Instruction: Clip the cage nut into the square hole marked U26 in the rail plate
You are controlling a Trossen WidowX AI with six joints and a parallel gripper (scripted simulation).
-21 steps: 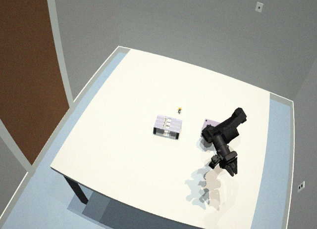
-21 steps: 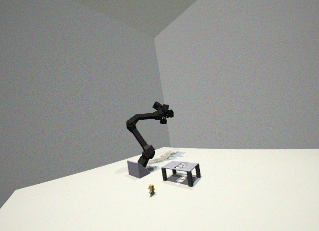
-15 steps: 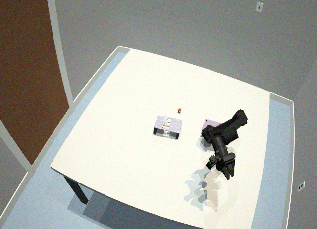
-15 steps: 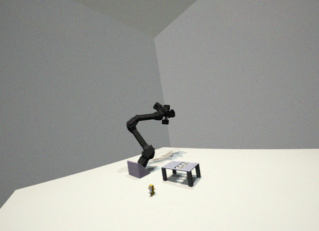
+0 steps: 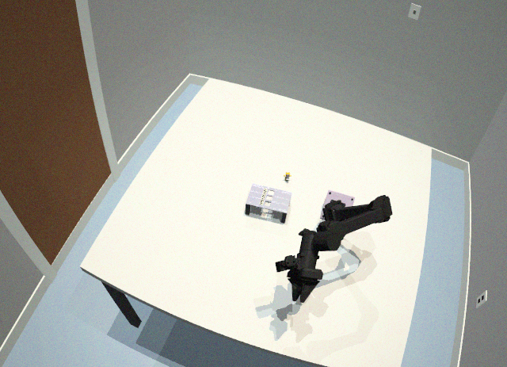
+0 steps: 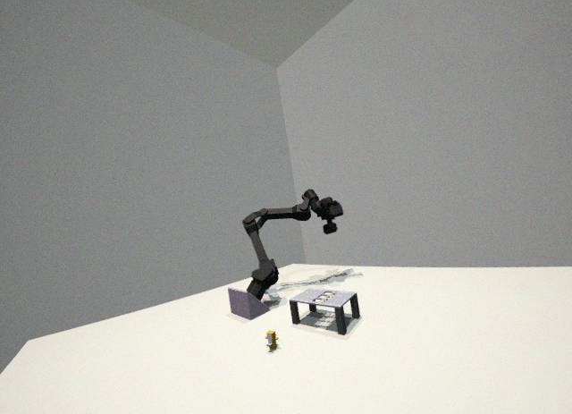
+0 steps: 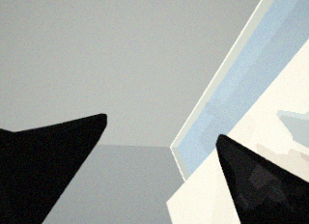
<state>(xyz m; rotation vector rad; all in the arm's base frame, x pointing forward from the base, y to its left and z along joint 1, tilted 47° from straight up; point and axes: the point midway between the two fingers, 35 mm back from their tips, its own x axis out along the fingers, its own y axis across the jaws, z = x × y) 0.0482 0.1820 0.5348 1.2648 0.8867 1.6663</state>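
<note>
My gripper tip is now 660 mm to the left of the yellow cage nut, 240 mm above it and 200 mm short of it.
</note>
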